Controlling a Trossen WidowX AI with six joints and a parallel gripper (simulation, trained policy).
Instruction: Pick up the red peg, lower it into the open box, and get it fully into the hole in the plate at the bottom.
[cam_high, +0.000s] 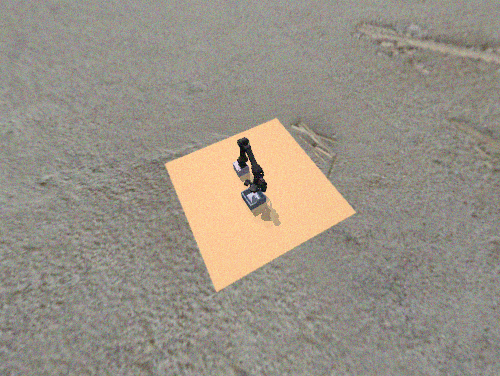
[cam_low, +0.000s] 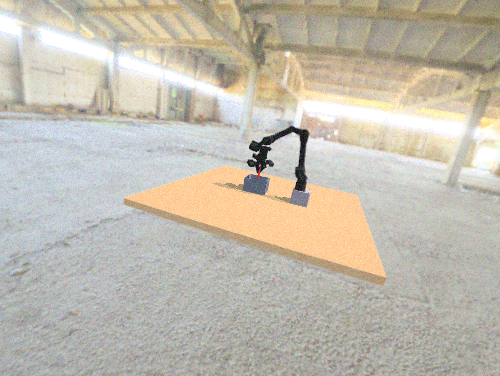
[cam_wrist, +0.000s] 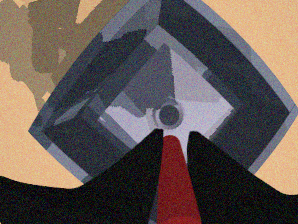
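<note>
My gripper tip is now 10 mm to the right of the red peg, 10 mm below it and 10 mm past it. Also, from my gripper tip: box 100 mm below; then plate 90 mm below.
</note>
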